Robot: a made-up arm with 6 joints.
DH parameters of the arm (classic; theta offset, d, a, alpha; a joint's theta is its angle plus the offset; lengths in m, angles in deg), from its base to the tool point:
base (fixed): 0 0.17 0 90
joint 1: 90 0.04 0.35 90
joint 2: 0 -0.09 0.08 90
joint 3: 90 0.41 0.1 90
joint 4: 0 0.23 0.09 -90
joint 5: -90 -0.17 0.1 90
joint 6: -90 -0.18 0.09 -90
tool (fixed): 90 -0.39 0 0
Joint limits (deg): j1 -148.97..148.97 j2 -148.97..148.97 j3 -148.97..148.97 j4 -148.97..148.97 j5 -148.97..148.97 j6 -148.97..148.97
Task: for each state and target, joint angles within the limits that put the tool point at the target. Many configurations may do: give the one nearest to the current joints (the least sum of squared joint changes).
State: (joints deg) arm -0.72 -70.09 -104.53 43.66 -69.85 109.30
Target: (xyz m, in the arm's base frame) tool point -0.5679 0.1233 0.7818
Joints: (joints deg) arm -9.17 -64.94 -106.99 39.41 -71.42 110.72
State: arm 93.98 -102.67 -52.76 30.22 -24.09 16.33
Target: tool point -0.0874 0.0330 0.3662
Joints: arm 103.49 -125.57 -45.29 10.07 15.04 -3.49
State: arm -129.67 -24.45 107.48 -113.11 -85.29 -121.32
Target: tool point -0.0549 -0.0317 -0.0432
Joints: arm -113.14 -33.11 110.65 -125.11 -71.93 -91.79
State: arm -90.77 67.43 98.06 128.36 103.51 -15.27
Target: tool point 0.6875 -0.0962 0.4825
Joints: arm -81.78 108.89 113.17 130.71 64.28 -32.02
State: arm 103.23 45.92 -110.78 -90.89 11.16 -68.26
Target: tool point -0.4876 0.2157 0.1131
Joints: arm 98.65 15.44 -100.98 -110.89 19.13 -26.13
